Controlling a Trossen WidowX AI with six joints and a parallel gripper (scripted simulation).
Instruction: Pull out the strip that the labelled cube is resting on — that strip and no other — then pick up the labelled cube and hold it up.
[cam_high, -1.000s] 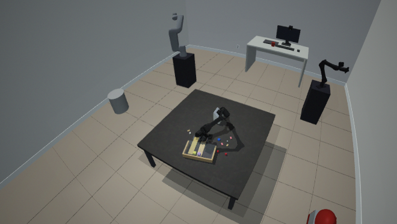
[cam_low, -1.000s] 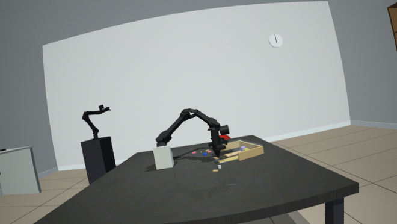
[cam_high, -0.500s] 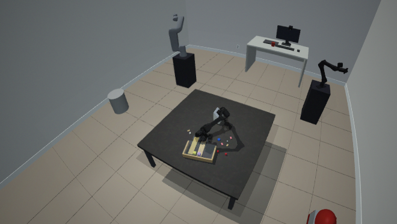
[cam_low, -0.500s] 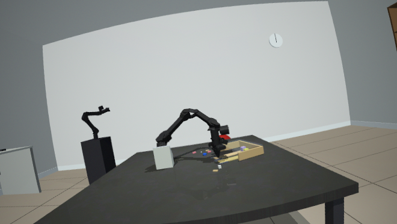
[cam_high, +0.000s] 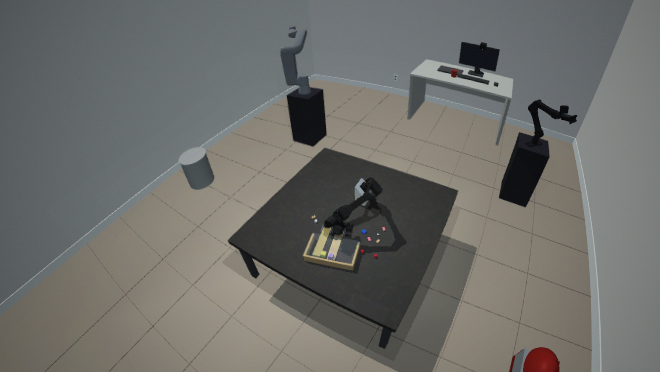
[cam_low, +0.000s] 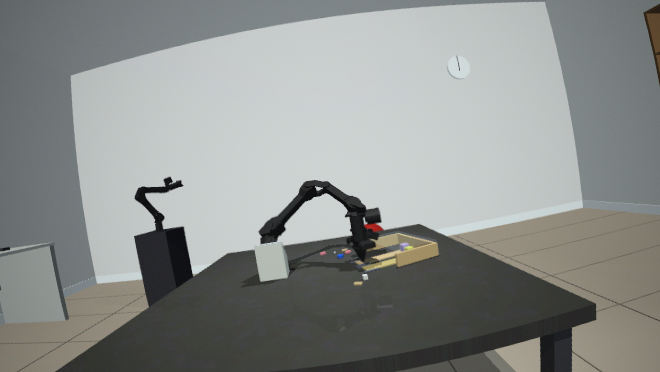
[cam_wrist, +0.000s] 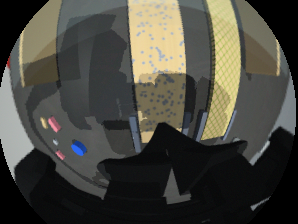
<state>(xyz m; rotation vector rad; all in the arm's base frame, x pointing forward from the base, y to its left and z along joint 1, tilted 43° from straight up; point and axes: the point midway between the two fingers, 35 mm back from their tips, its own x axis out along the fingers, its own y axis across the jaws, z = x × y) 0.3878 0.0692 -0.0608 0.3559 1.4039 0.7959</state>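
My gripper tip is now 20 cm short of the labelled cube, 6 cm to the right of it and 2 cm below it. From my gripper tip the other things lie so: blue piece (14 cm to the left, 9 cm behind); then tan bit (24 cm to the right, 5 cm behind).
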